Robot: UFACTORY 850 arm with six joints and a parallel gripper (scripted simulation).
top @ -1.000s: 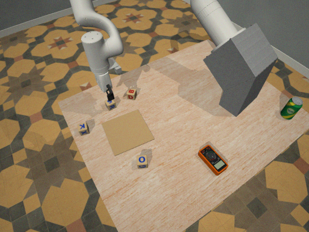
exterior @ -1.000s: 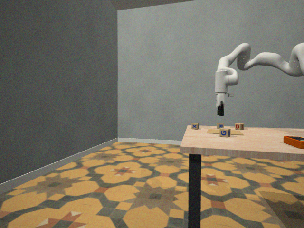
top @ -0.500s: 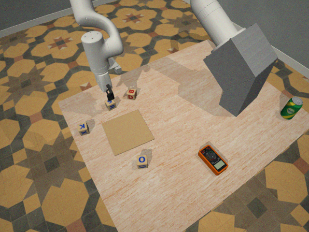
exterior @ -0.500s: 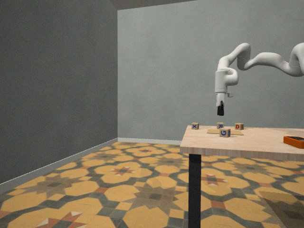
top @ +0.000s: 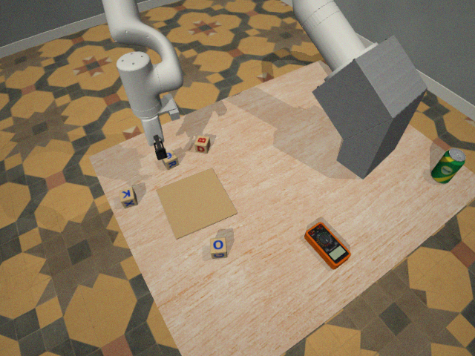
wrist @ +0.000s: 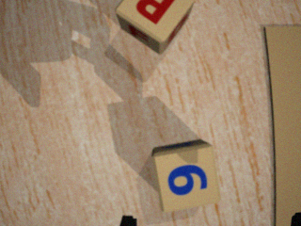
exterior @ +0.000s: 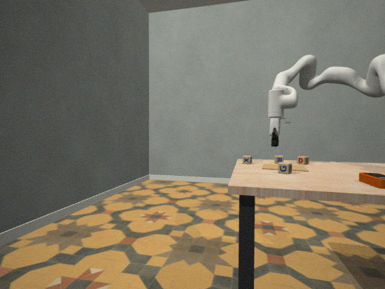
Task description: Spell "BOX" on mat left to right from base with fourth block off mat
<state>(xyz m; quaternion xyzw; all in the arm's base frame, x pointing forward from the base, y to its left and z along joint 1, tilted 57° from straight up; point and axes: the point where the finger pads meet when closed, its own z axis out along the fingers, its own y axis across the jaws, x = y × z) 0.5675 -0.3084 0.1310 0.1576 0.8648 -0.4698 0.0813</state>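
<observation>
My gripper is now 16 cm short of the X block, 9 cm above it and 4 cm to the right of it. The rest, counted from my hand: B block 15 cm behind, 9 cm below, 2 cm to the left; O block 36 cm to the left, 9 cm below, 6 cm ahead; tan mat 18 cm to the left, 11 cm below, 1 cm ahead.
</observation>
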